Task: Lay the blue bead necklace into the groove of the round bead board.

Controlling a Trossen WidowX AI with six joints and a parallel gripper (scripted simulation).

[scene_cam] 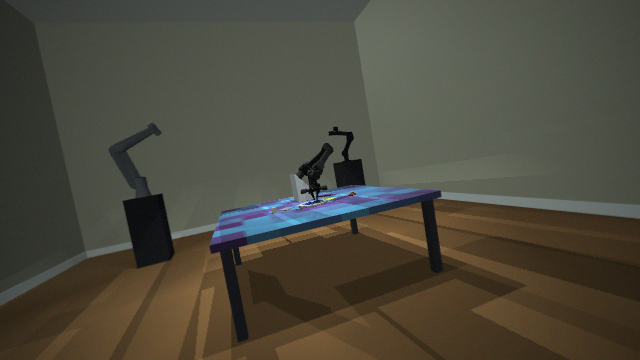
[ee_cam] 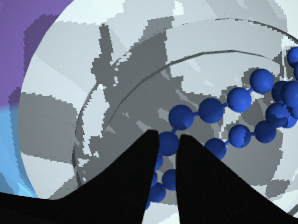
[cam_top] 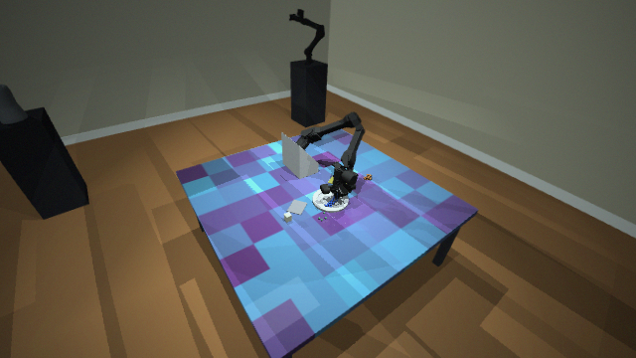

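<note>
Now: the round white bead board 3 cm behind my gripper tip, 2 cm to the right of it and 1 cm below it. Also, from my gripper tip: cream cube 4 cm behind, 30 cm to the right; yellow patch 13 cm behind, 14 cm to the left, 2 cm below; flat grey square 9 cm behind, 20 cm to the right, 2 cm below.
</note>
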